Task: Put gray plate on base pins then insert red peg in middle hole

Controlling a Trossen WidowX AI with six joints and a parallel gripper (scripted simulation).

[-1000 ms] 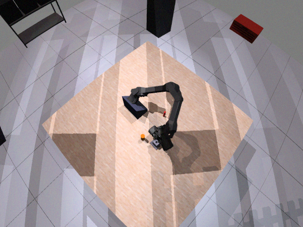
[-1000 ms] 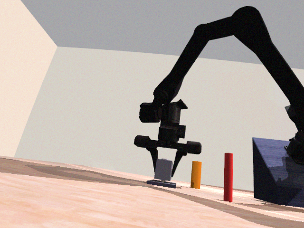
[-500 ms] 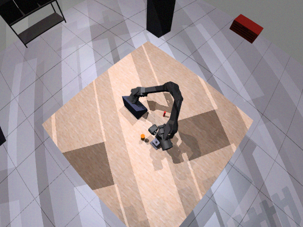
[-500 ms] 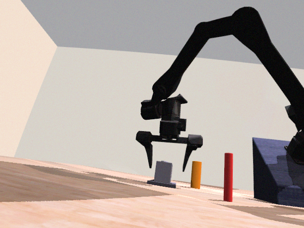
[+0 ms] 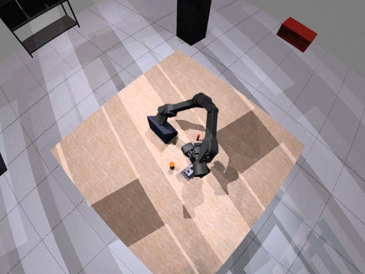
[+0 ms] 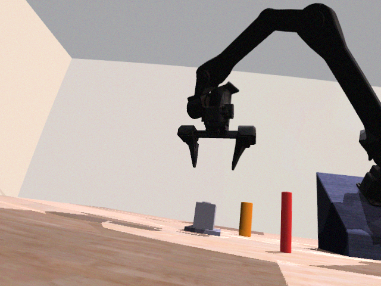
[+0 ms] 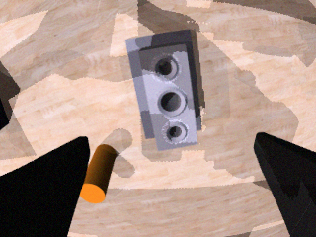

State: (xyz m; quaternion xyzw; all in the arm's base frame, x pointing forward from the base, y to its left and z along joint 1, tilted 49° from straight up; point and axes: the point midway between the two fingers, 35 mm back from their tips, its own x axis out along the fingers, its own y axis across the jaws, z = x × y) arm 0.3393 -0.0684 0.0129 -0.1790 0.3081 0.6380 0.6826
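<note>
My gripper tip is 170 mm to the right of the red peg, 120 mm past it and 100 mm above it. Round my gripper tip: orange cylinder (100 mm below, 90 mm behind, 80 mm to the right); then dark base (130 mm below, 10 mm to the right); then gray plate (90 mm below, 10 mm to the right).
</note>
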